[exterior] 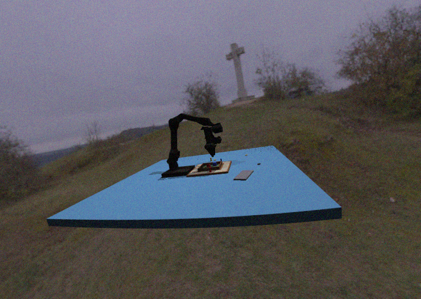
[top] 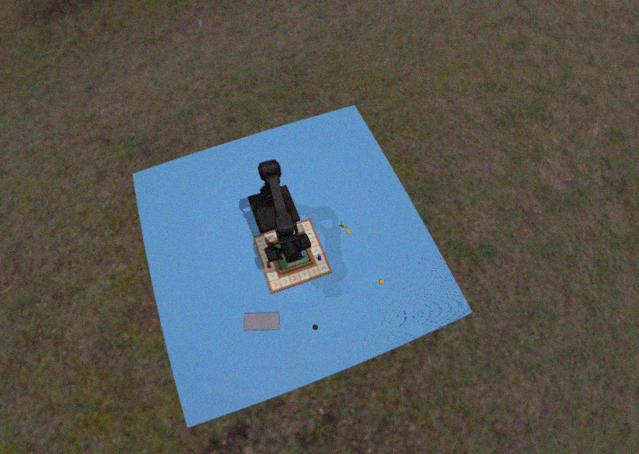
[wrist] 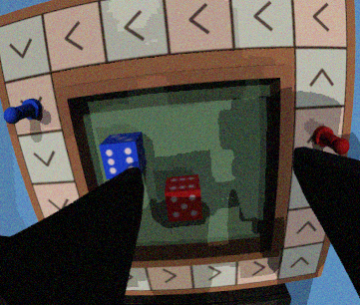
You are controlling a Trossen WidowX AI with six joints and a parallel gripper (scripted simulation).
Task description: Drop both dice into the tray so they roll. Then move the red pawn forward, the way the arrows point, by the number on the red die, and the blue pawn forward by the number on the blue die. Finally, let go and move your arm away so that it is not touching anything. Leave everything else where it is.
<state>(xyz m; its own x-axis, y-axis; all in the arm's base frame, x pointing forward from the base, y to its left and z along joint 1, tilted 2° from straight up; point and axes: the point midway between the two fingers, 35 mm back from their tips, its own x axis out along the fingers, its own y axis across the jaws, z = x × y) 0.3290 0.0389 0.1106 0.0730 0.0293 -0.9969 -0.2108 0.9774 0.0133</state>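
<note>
Now: gripper tip 10 cm to the left of the red pawn and 7 cm above it. The rest, counted from my gripper tip: grey flat plate (24 cm ahead, 16 cm to the right, 9 cm below); then blue pawn (13 cm to the left, 7 cm below); then green tray (9 cm below, 4 cm behind, 1 cm to the left).
</note>
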